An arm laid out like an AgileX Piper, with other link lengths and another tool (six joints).
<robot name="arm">
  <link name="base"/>
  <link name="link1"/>
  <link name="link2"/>
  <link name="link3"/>
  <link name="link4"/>
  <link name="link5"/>
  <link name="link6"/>
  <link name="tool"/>
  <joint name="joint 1" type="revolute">
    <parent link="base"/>
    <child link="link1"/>
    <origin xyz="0 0 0.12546" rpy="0 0 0"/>
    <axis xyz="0 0 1"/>
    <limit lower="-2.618" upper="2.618"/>
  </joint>
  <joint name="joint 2" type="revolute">
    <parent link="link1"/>
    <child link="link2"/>
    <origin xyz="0 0 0" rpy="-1.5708 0 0"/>
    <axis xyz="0 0 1"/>
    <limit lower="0" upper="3.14"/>
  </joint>
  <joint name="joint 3" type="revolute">
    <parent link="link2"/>
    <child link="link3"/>
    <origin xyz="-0.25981 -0.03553 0" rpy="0 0 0"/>
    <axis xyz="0 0 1"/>
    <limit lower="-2.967" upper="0"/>
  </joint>
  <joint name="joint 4" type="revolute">
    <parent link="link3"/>
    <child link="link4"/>
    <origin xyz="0.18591 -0.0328 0" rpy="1.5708 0 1.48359"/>
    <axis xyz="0 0 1"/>
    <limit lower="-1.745" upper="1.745"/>
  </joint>
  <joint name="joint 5" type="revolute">
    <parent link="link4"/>
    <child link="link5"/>
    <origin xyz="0 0 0" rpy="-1.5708 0 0"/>
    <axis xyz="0 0 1"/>
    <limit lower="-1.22" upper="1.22"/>
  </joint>
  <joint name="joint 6" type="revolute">
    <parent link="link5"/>
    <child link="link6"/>
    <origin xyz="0 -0.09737 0" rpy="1.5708 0 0"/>
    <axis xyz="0 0 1"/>
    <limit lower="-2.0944" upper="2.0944"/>
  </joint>
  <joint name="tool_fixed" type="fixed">
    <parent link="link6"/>
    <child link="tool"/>
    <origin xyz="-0.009 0.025 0.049" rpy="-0.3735 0 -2.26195"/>
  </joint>
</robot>
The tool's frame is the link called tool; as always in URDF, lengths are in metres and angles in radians.
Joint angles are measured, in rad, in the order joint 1, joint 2, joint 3, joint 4, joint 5, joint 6. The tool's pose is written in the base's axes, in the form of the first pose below.
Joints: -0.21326 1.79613 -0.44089 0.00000 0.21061 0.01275
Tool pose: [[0.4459 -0.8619 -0.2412 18.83], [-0.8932 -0.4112 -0.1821 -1.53], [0.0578 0.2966 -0.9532 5.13], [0 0 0 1]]
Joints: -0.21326 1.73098 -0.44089 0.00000 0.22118 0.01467
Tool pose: [[0.4403 -0.8775 -0.1904 19.12], [-0.8932 -0.4064 -0.1925 -1.60], [0.0915 0.2548 -0.9626 6.33], [0 0 0 1]]
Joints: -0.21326 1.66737 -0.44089 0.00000 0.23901 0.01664
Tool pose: [[0.4338 -0.8889 -0.1475 19.22], [-0.8931 -0.4025 -0.2012 -1.62], [0.1195 0.2190 -0.9684 7.48], [0 0 0 1]]
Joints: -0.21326 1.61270 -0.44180 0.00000 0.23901 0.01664
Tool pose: [[0.4264 -0.8996 -0.0948 19.49], [-0.8914 -0.4001 -0.2126 -1.68], [0.1534 0.1751 -0.9725 8.55], [0 0 0 1]]
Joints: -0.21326 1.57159 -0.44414 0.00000 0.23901 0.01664
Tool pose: [[0.4193 -0.9063 -0.0534 19.70], [-0.8899 -0.3987 -0.2216 -1.72], [0.1795 0.1405 -0.9737 9.39], [0 0 0 1]]
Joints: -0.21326 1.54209 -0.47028 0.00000 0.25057 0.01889
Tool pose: [[0.4091 -0.9124 -0.0118 20.36], [-0.8891 -0.3957 -0.2299 -1.87], [0.2051 0.1046 -0.9731 10.36], [0 0 0 1]]
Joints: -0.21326 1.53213 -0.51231 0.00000 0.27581 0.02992
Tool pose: [[0.3942 -0.9190 0.0120 21.22], [-0.8929 -0.3860 -0.2319 -2.07], [0.2177 0.0807 -0.9727 11.18], [0 0 0 1]]
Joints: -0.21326 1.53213 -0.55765 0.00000 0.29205 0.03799
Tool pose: [[0.3809 -0.9238 0.0385 22.22], [-0.8951 -0.3789 -0.2352 -2.29], [0.2319 0.0552 -0.9712 11.95], [0 0 0 1]]
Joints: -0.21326 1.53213 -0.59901 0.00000 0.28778 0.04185
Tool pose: [[0.3668 -0.9268 0.0812 23.35], [-0.8944 -0.3753 -0.2433 -2.54], [0.2560 0.0166 -0.9665 12.82], [0 0 0 1]]
